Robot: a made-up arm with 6 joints.
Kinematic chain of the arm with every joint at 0, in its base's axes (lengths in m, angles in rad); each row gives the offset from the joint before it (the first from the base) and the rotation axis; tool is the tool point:
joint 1: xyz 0 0 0.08 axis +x
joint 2: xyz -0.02 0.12 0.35 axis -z
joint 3: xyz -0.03 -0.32 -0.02 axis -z
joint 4: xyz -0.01 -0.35 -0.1 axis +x
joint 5: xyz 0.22 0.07 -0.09 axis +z
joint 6: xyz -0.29 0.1 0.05 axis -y
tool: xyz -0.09 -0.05 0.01
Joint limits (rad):
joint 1: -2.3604..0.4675
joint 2: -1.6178..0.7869
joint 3: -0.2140..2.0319
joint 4: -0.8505..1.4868
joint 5: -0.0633..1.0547
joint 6: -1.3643..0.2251
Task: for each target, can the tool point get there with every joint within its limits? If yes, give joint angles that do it. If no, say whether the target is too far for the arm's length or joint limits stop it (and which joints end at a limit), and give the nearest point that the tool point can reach.
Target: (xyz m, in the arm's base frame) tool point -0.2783 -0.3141 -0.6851
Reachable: no: joint limits stop it (at a limit: joint 1, joint 2, joint 3, joint 6) | nearest point -0.4043 -0.1391 -0.4435 | short by 0.324 m
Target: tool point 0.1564 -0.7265 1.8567
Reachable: no: too far | nearest point 0.0631 -0.3162 0.8532 | short by 1.088 m
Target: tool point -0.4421 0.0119 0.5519
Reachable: yes | joints -1.0339 0.1503 0.5868 0.9410 0.3718 -1.0026
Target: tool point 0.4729 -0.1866 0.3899
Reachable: yes | joints -0.0998 -1.2740 0.1518 0.1496 0.0986 -1.1824
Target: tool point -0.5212 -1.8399 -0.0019
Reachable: no: too far | nearest point -0.2588 -0.8082 0.0440 | short by 1.065 m
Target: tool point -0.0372 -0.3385 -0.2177
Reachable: no: joint limits stop it (at a limit: joint 1, joint 5, joint 6) | nearest point -0.0372 -0.3845 -0.1266 | short by 0.102 m
